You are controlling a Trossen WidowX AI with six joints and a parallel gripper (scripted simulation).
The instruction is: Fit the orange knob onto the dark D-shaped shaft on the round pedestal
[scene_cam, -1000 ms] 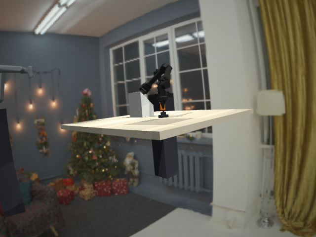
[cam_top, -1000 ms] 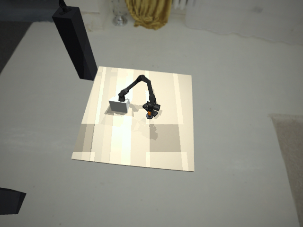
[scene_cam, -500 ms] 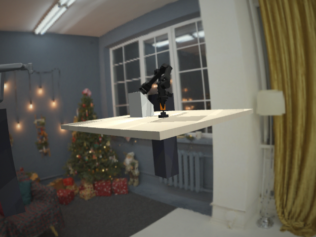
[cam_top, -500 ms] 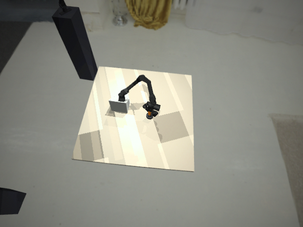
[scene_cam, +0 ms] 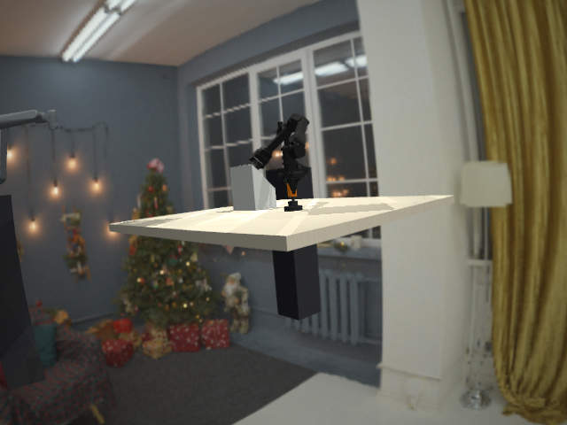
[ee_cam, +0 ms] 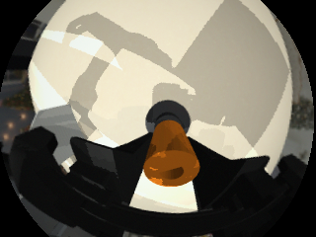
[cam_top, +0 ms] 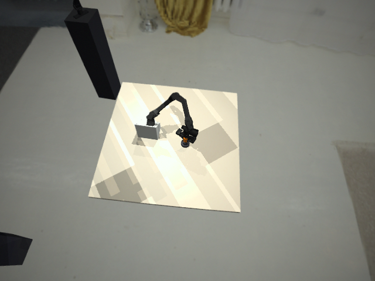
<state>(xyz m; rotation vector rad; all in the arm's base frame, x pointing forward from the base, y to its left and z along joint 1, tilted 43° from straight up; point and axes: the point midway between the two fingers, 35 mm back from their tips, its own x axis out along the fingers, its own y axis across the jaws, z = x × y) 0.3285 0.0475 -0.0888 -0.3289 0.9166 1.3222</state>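
Now: the orange knob 20 mm above my gripper tip. From my gripper tip the other things lie so: dark round pedestal 40 mm below.
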